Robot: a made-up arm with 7 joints.
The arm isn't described. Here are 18 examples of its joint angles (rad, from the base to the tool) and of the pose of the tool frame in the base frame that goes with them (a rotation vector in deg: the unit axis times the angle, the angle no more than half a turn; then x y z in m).
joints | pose
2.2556 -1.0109 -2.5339 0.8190 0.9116 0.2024 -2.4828 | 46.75 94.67 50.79 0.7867 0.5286 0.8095
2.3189 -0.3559 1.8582 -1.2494 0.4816 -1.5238 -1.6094 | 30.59 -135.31 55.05 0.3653 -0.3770 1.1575
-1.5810 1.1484 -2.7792 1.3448 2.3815 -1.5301 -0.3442 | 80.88 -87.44 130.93 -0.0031 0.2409 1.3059
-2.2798 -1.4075 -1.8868 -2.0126 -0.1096 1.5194 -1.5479 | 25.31 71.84 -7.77 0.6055 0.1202 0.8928
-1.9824 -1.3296 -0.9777 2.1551 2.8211 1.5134 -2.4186 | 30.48 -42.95 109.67 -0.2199 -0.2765 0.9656
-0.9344 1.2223 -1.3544 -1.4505 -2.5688 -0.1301 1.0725 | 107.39 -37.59 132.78 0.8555 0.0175 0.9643
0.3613 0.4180 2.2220 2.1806 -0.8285 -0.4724 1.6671 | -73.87 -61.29 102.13 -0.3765 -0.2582 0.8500
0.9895 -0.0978 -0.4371 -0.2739 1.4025 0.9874 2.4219 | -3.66 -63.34 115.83 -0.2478 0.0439 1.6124
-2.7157 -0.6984 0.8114 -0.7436 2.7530 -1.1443 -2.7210 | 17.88 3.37 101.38 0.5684 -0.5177 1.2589
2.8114 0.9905 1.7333 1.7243 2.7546 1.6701 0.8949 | 40.01 -8.38 -127.38 -0.5026 0.3768 0.9435
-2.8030 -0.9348 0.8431 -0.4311 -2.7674 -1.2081 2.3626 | 63.37 59.63 144.40 0.8064 -0.3067 1.1697
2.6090 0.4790 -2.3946 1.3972 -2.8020 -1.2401 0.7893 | 147.96 28.85 51.90 0.3361 -0.2069 1.1458
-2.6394 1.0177 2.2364 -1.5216 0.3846 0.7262 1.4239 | 50.20 -72.86 -29.54 -0.7910 -0.1143 0.6135
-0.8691 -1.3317 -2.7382 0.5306 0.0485 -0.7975 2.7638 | 38.04 -58.95 50.16 -0.6832 -0.7174 0.7045
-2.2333 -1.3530 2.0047 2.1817 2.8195 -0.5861 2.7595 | -46.17 -109.53 -72.05 0.3993 0.2786 0.5077
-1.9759 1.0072 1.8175 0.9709 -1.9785 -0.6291 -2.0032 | -63.12 -5.09 -149.71 0.3141 0.7318 1.1660
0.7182 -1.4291 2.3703 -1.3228 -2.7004 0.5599 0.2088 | -31.56 20.94 -72.80 -0.1083 0.5766 1.2260
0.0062 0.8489 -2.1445 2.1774 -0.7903 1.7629 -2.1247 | 21.15 -104.86 74.04 -0.0285 0.1888 0.8269
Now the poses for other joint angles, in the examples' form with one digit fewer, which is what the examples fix.
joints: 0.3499 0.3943 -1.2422 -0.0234 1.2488 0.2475 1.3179
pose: -17.4 31.5 -88.8 0.414 -0.240 1.614
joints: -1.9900 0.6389 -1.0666 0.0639 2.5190 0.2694 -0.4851
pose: -35.2 14.9 55.9 -0.193 0.617 1.501
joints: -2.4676 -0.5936 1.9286 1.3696 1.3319 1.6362 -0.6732
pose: 18.1 143.0 -57.7 0.667 0.017 0.937
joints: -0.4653 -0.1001 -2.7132 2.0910 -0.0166 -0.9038 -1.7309
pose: 51.1 -64.8 -66.3 -0.516 0.003 0.784
